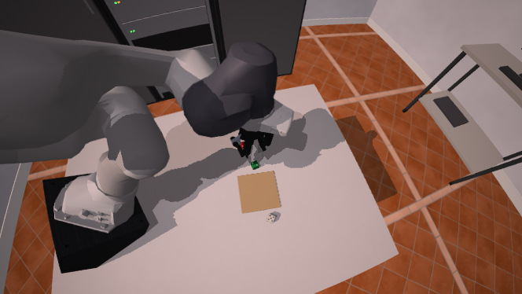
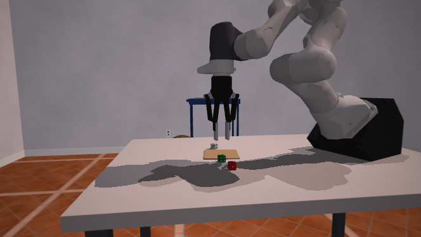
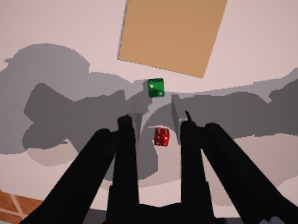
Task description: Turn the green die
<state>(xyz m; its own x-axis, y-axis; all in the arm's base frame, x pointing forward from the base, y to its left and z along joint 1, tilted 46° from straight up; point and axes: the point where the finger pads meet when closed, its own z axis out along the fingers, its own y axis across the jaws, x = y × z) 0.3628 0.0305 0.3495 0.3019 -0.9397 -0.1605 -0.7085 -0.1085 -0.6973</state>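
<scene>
The green die is 100 mm below my hand. Round my hand: white die 200 mm to the right, 100 mm below, 50 mm ahead; tan mat 110 mm below, 100 mm to the right, 10 mm ahead; red die 100 mm below, 80 mm to the left, 40 mm behind.
</scene>
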